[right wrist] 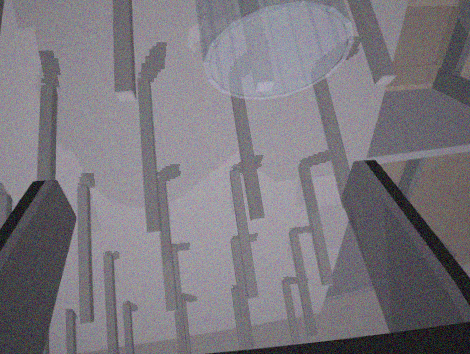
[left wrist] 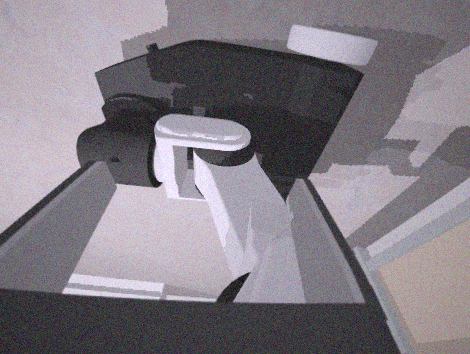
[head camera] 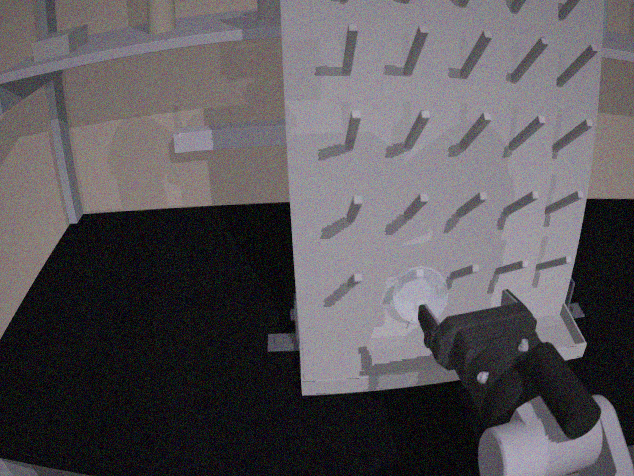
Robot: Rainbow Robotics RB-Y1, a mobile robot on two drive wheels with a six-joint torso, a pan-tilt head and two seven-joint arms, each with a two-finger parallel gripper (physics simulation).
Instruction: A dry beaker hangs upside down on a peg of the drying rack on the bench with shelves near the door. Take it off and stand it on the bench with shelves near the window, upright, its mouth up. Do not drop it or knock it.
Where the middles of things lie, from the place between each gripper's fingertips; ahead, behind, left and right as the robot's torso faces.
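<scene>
Clear beaker (head camera: 421, 285), from my right hand: 100 mm ahead, 40 mm to the left, 50 mm below.
Clear beaker, from my left hand: 690 mm ahead, 370 mm to the right, 490 mm above. By its middle, the beaker is nearer to my right hand than to my left hand.
</scene>
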